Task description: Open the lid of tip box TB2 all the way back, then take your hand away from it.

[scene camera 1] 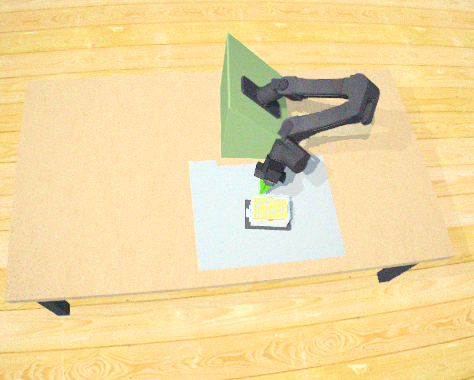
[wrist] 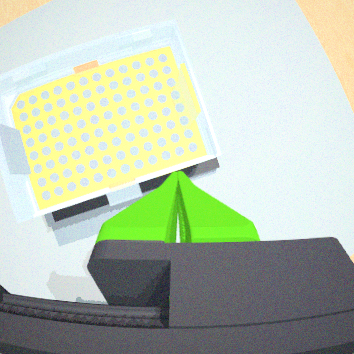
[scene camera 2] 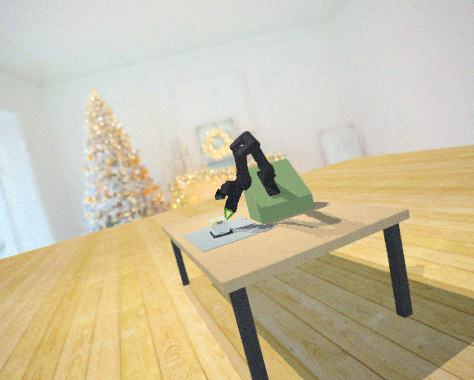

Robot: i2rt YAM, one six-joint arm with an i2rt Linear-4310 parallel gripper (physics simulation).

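The tip box stands upright on a dark base, with a yellow perforated rack inside. Its see-through lid appears to lie shut over the rack; its edges are faint. A pale tab shows on the side facing the gripper. No TB2 label can be read. My gripper is shut and empty, its green fingertips together at the box's near edge in the wrist view. Whether they touch the lid cannot be told.
A pale mat lies under the box on the wooden table. A green wedge-shaped block stands behind the mat, beside the arm's base. The arm bends above the table.
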